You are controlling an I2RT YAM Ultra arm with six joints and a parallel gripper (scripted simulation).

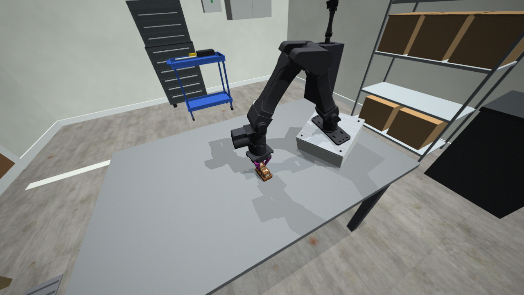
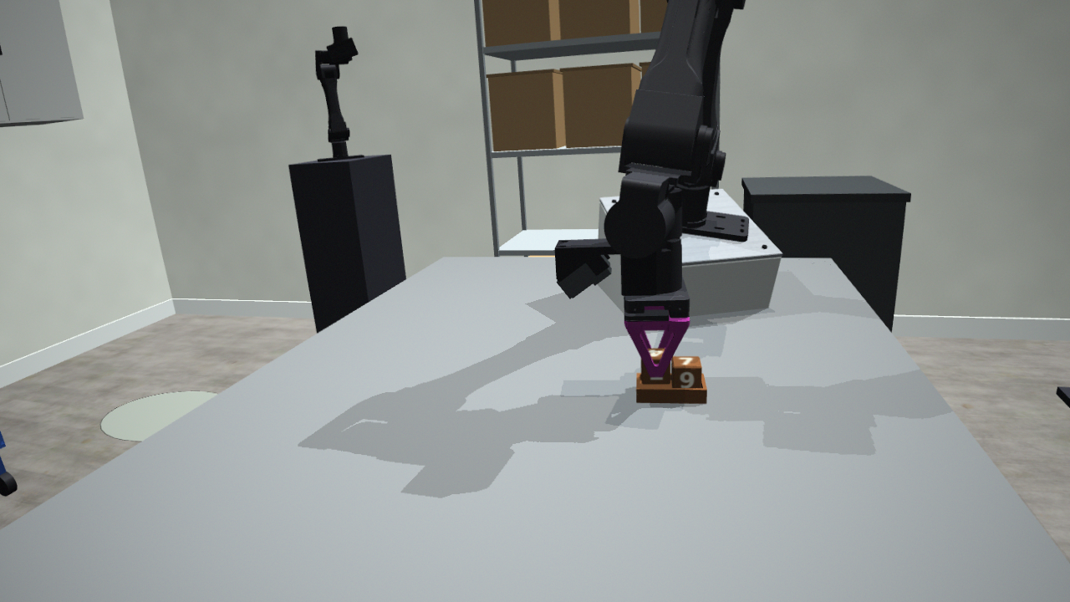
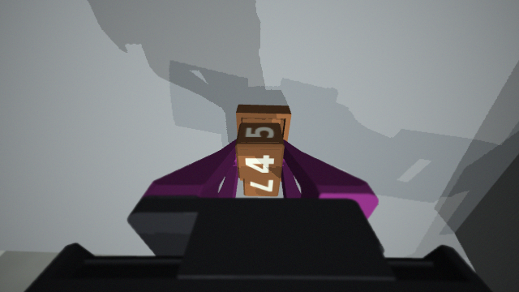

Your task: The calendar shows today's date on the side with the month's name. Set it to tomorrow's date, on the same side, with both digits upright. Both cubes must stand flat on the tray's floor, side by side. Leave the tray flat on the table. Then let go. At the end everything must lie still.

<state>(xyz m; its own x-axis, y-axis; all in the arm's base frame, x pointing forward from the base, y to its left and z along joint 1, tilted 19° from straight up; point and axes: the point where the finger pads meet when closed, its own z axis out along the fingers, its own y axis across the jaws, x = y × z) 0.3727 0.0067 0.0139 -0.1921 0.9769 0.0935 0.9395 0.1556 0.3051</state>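
Now: the brown wooden tray 3 cm below my hand, 2 cm to the left of it and 1 cm behind it.
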